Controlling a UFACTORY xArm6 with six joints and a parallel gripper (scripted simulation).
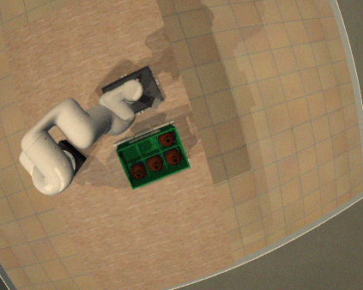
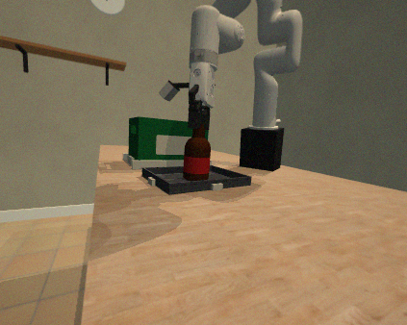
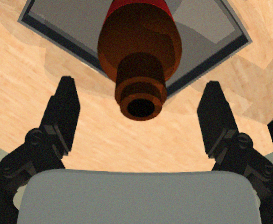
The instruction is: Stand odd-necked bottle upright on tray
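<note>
The brown bottle lies 70 mm below my hand. From my hand the other things lie so: tray: 140 mm below; then green crate: 40 mm behind, 290 mm to the right, 70 mm below.
</note>
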